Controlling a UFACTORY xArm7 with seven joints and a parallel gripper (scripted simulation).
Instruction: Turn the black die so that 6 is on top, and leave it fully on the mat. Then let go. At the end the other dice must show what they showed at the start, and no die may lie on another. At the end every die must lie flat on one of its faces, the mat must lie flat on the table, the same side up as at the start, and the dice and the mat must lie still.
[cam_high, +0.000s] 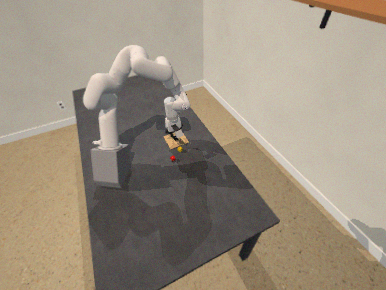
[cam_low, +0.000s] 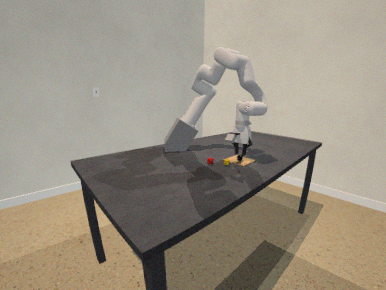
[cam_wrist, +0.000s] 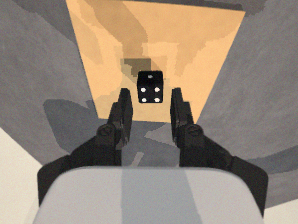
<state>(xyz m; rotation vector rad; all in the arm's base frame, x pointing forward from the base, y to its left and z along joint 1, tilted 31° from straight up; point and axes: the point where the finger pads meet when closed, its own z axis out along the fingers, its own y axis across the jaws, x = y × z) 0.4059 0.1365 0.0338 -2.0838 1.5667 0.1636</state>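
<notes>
My gripper is now 4 cm above the black die. From my hand the other things lie so: yellow die (1 cm ahead, 11 cm to the right, 4 cm below); then red die (5 cm behind, 18 cm to the right, 4 cm below); then mat (5 cm below).
</notes>
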